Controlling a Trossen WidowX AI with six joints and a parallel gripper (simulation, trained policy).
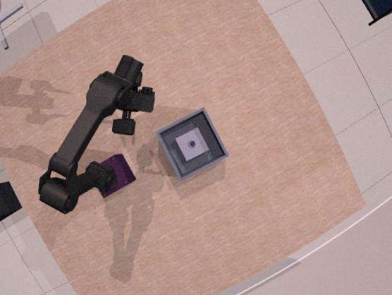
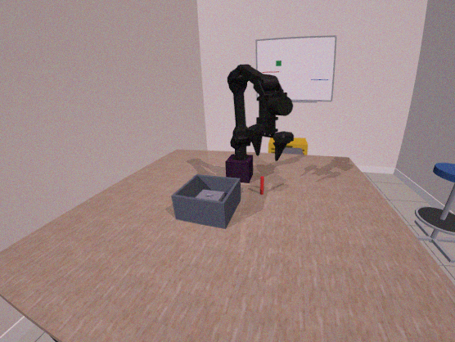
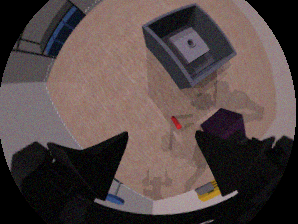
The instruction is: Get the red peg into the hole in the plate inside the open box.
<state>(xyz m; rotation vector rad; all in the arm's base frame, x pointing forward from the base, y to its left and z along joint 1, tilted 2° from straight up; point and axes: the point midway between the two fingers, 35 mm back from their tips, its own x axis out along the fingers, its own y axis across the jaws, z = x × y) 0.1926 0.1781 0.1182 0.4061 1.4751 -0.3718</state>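
The red peg is 140 mm below my gripper tip, 60 mm behind it and 30 mm to the right of it. Round my gripper tip: grey box (180 mm to the right, 160 mm below, 130 mm ahead); plate (180 mm to the right, 140 mm below, 130 mm ahead).
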